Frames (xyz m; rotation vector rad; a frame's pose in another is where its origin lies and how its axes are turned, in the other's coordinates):
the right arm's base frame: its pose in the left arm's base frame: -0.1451 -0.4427 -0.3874 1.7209 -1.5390 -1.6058
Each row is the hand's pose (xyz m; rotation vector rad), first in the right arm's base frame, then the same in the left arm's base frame.
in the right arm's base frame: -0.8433 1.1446 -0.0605 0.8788 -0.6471 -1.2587
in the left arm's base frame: -0.4445 -0.1781 0.9783 -1.4167 0.6797 1.0065
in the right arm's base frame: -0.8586 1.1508 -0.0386 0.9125 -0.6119 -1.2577
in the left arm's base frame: -0.4628 -0.1585 0.9842 -1.4398 0.6921 0.9636
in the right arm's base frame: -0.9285 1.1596 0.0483 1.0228 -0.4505 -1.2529
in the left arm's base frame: -0.5262 -0.0676 0.9994 -1.5509 0.7311 0.8002
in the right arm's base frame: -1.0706 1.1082 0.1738 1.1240 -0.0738 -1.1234
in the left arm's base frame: -0.5789 0.1214 0.9903 -1.8418 0.8813 0.5450
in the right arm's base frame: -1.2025 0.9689 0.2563 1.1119 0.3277 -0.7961
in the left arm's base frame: -0.5558 0.3162 0.9187 -2.1855 1.2004 0.3244
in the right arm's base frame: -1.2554 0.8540 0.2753 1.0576 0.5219 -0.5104
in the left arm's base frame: -0.5070 0.4100 0.8467 -2.3585 1.4964 0.2184
